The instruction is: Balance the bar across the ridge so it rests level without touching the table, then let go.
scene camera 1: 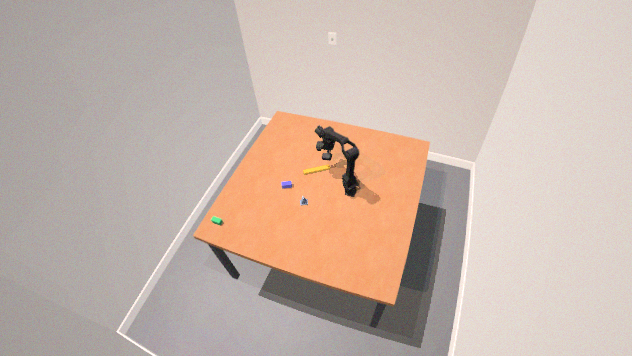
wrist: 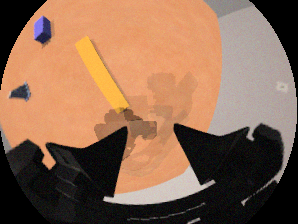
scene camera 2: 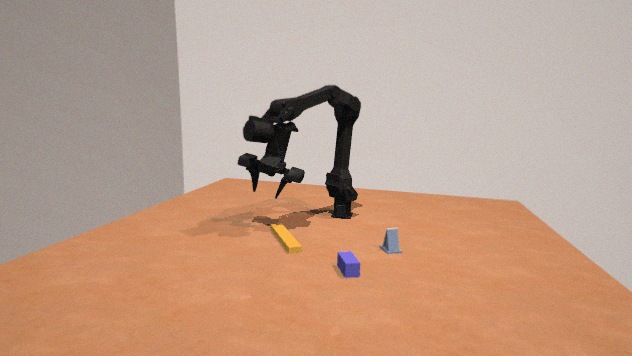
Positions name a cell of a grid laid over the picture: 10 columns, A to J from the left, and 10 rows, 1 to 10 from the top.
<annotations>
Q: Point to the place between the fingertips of my gripper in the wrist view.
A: At F6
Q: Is my gripper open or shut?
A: Open.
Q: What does my gripper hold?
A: Nothing.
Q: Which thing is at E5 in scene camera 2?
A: My gripper.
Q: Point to a yellow bar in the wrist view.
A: D3
</annotations>
